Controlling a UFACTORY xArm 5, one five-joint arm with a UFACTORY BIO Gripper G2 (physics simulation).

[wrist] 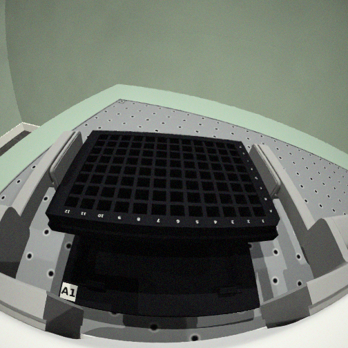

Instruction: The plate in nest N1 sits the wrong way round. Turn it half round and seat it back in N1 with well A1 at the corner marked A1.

In view: my gripper [167, 144], a black well plate [164, 188] and a black nest [146, 279].
